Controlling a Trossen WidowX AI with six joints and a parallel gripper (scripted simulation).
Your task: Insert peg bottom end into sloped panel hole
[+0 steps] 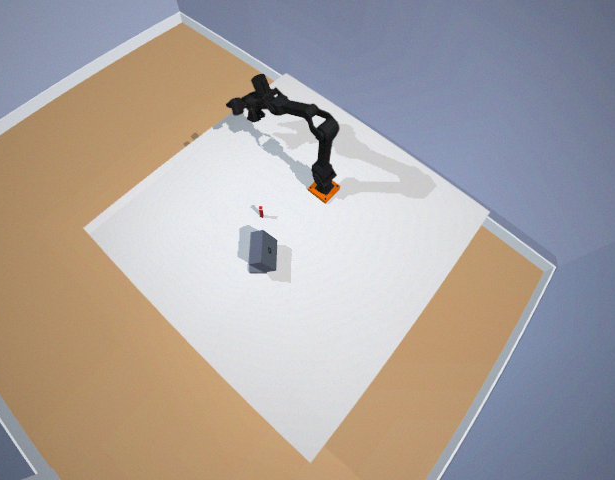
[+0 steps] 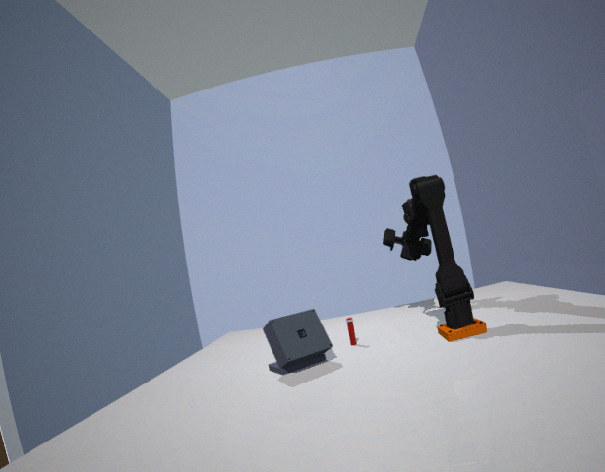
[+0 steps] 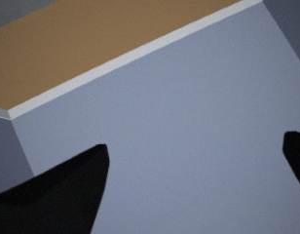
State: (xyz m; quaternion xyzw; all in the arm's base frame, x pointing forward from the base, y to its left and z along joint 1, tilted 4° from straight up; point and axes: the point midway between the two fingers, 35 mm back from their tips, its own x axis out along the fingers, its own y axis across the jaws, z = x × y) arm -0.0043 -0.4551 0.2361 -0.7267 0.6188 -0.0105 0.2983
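My gripper tip is 260 mm short of the red square peg, 360 mm to the right of it and 170 mm above it. From my gripper tip the other things lie so: grey sloped panel (400 mm ahead, 490 mm to the left, 160 mm below).
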